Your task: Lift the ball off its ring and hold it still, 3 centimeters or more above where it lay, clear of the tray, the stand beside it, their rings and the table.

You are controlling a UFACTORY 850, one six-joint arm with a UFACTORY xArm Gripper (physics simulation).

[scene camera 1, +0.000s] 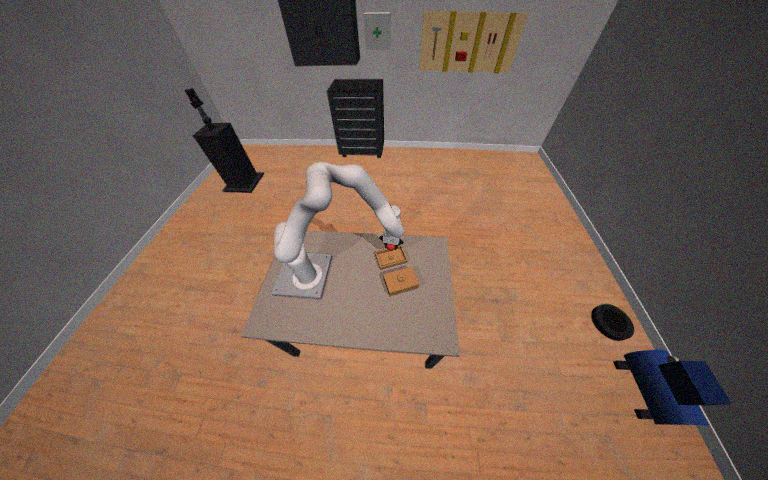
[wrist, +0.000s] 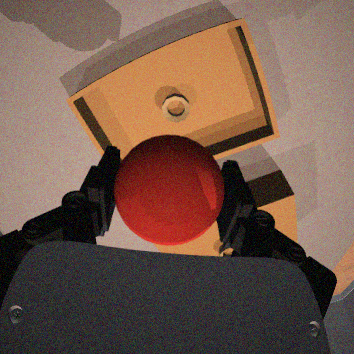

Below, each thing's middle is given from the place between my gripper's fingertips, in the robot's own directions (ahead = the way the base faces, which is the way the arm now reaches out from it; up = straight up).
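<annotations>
There is the red ball (wrist: 168, 189), and my hand is 2 cm below it. The stand (scene camera 1: 403, 280) is 7 cm ahead of my hand, 18 cm to the right of it and 10 cm below it. As for the orange-brown tray (wrist: 209, 86), that is 11 cm below my hand.
</annotations>
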